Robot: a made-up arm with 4 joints. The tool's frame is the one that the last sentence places.
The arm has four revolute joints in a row. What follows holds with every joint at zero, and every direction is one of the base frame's.
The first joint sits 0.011 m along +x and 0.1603 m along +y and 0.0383 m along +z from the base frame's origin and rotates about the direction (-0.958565, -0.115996, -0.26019).
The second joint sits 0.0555 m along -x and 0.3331 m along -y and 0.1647 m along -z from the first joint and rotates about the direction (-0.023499, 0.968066, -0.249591).
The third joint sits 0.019 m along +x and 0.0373 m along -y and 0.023 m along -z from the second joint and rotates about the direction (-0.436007, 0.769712, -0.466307).
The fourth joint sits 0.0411 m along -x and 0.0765 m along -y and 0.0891 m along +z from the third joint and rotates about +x.
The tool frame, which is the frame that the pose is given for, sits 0.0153 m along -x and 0.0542 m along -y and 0.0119 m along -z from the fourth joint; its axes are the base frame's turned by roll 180, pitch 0 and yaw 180 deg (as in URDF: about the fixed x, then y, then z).
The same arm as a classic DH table. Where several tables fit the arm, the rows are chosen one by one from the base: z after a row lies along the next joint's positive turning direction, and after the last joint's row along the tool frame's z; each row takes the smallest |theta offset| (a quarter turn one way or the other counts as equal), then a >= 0, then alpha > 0; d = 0 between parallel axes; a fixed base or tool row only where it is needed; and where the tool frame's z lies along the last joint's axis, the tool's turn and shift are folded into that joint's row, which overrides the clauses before.
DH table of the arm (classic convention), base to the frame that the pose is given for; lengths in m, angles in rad. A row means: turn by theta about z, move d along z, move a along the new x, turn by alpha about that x. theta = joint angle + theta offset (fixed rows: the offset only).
base (fixed): theta0 -1.4504; d 0.0302; a -0.1578; alpha 1.8340
joint 1: theta0 -1.3023; d 0.0966; a 0.2154; alpha 1.5956
joint 2: theta0 -0.2731; d -0.3098; a 0.0365; alpha -0.5120
joint 3: theta0 0.6287; d -0.1215; a -0.0366; alpha 2.0220
joint 4: theta0 -1.0261; d -0.1105; a 0.0542; alpha -1.5708
tool (fixed): theta0 1.5708; d 0.0119; a 0.0000; alpha 0.0000

